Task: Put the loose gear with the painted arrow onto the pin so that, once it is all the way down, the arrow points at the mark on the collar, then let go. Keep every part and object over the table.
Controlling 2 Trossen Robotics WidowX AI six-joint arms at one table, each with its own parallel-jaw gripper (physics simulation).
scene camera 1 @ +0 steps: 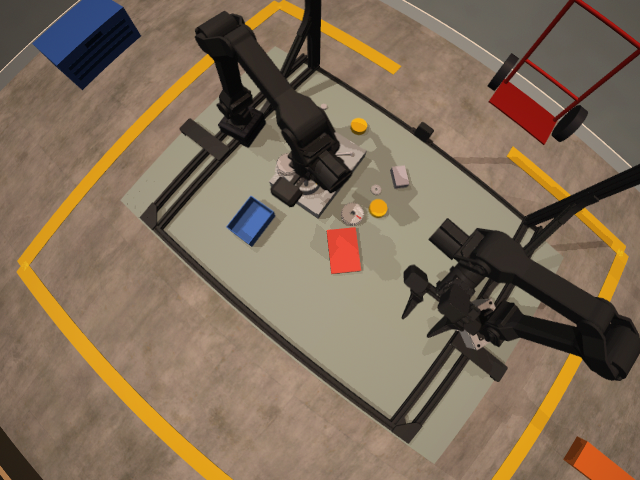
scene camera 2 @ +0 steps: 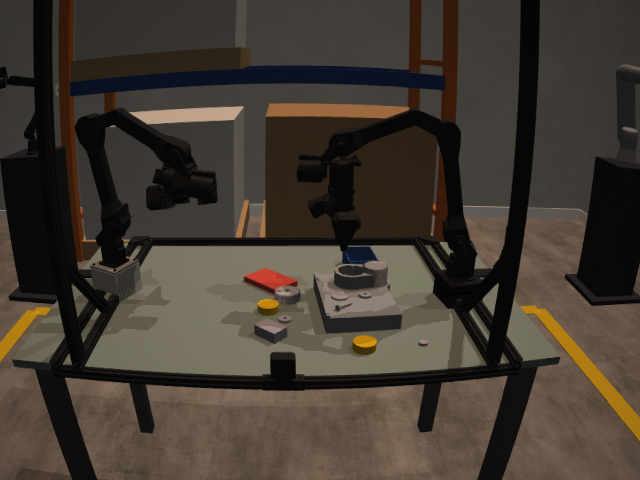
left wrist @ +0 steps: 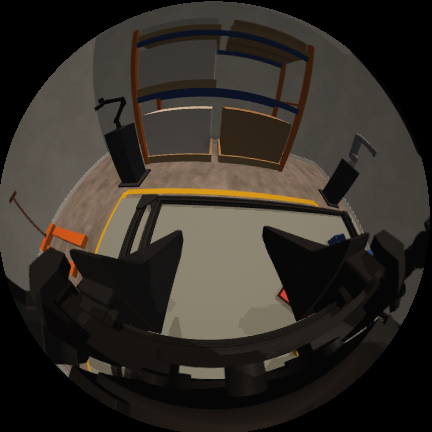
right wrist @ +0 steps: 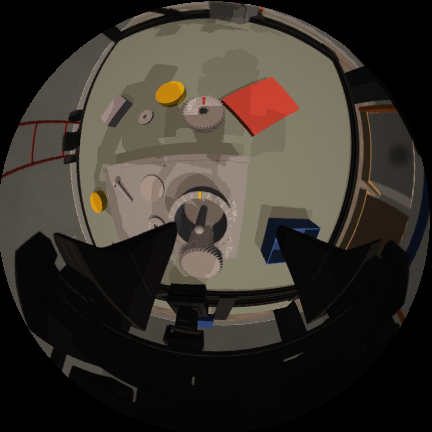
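Where they show: left gripper, fingertip midpoint: [scene camera 1: 414, 327] [scene camera 2: 186, 203] [left wrist: 223, 233]; right gripper, fingertip midpoint: [scene camera 1: 306, 181] [scene camera 2: 340, 245] [right wrist: 228, 229]; left arm's base, origin of the base link: [scene camera 1: 484, 324] [scene camera 2: 114, 262]; right arm's base, origin of the base link: [scene camera 1: 240, 118] [scene camera 2: 460, 276] [right wrist: 187, 310].
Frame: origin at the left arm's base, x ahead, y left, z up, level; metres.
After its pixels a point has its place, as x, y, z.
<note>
The loose grey gear [scene camera 1: 347, 217] @[0.417, 0.196, -0.060] [scene camera 2: 287, 295] @[0.434, 0.153, -0.059] [right wrist: 200, 121] @[0.440, 0.185, -0.059] lies flat on the table; its red arrow [right wrist: 203, 100] @[0.406, 0.168, -0.059] points up in the right wrist view. The pin [right wrist: 199, 229] @[0.553, 0.259, 0.005] stands inside the round collar [scene camera 2: 353, 282] @[0.574, 0.222, -0.026] [right wrist: 181, 203] @[0.544, 0.227, -0.012], whose yellow mark [right wrist: 200, 195] @[0.523, 0.241, -0.010] is at its upper rim in that view. A toothed gear [scene camera 2: 375, 273] @[0.616, 0.263, -0.011] [right wrist: 201, 263] @[0.603, 0.288, -0.001] stands beside the collar. My right gripper [right wrist: 228, 229] @[0.520, 0.270, 0.044] [scene camera 2: 344, 249] @[0.520, 0.270, 0.044] is open and empty above the collar area. My left gripper [scene camera 1: 416, 326] @[0.107, 0.205, 0.117] [left wrist: 223, 233] @[0.107, 0.205, 0.117] is open and empty, well away from the loose gear.
A red block [scene camera 1: 343, 250] @[0.340, 0.244, -0.069] [scene camera 2: 270, 279] @[0.344, 0.237, -0.069] [right wrist: 262, 107] @[0.356, 0.247, -0.069] lies beside the loose gear. Yellow discs [scene camera 1: 378, 208] @[0.406, 0.103, -0.065] [scene camera 1: 358, 125] @[0.669, 0.034, -0.065], a grey block [scene camera 1: 399, 176] @[0.466, 0.003, -0.059] [scene camera 2: 270, 331] @[0.479, -0.024, -0.059] and a small washer [scene camera 1: 375, 189] @[0.465, 0.083, -0.078] lie nearby. A blue bin [scene camera 1: 250, 221] @[0.525, 0.445, -0.082] stands near the base plate [scene camera 2: 361, 321] @[0.639, 0.098, -0.057].
</note>
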